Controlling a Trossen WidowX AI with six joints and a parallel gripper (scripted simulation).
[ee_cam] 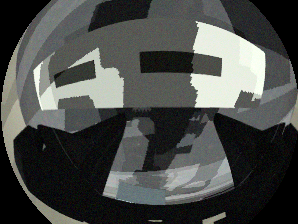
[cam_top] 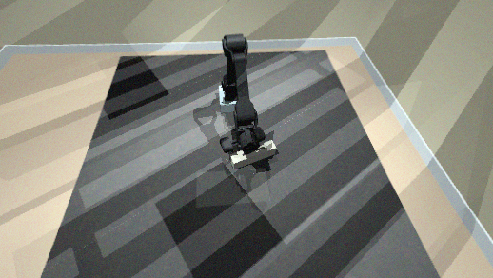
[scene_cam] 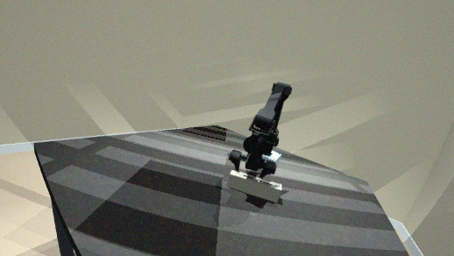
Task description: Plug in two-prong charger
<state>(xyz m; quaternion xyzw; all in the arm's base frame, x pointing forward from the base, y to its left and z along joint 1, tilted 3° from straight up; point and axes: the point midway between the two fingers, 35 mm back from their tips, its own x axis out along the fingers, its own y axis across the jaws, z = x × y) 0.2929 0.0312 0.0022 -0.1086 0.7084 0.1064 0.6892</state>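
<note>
Now: the dark two-prong charger 2 cm ahead of my gripper tip, 1 cm to the left of it and 1 cm above it.
</note>
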